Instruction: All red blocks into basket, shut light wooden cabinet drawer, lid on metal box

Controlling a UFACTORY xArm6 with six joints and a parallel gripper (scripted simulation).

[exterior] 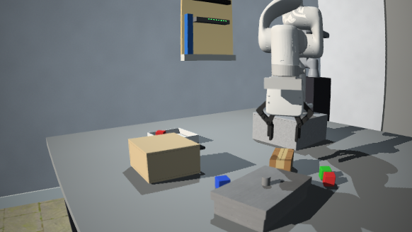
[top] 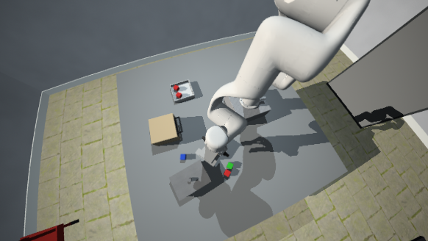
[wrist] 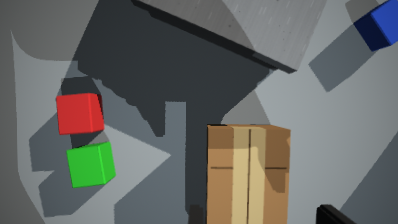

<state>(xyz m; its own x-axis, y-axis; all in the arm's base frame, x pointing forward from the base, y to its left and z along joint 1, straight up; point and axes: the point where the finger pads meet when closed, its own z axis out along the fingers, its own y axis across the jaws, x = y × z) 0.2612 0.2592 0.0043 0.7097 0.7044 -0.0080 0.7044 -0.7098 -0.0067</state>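
The green block lies 10 cm to the left of my hand, 10 cm below it and 8 cm behind it. From my hand the other things lie so: blue block (19 cm ahead, 10 cm below, 1 cm to the left); then knobbed lid (16 cm ahead, 14 cm to the left, 6 cm below); then cardboard box (7 cm below).
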